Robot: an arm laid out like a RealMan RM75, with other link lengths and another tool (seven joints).
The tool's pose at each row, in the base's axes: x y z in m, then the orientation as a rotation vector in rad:
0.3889 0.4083 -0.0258 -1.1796 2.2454 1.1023
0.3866 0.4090 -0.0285 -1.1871 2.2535 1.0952
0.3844 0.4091 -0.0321 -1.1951 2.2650 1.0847
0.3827 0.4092 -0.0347 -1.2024 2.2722 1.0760
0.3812 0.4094 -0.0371 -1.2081 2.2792 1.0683
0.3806 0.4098 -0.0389 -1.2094 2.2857 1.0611
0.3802 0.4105 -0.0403 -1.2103 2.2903 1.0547
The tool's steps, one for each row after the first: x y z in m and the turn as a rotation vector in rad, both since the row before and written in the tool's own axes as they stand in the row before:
0.0027 0.0009 0.0023 0.0027 0.0102 -0.0004
0.0035 0.0001 0.0024 0.0048 0.0129 0.0005
0.0025 0.0002 0.0018 0.0038 0.0095 -0.0012
0.0022 0.0002 0.0018 0.0036 0.0084 -0.0003
0.0012 -0.0002 0.0015 0.0045 0.0055 0.0014
0.0007 -0.0001 0.0015 0.0041 0.0040 0.0007

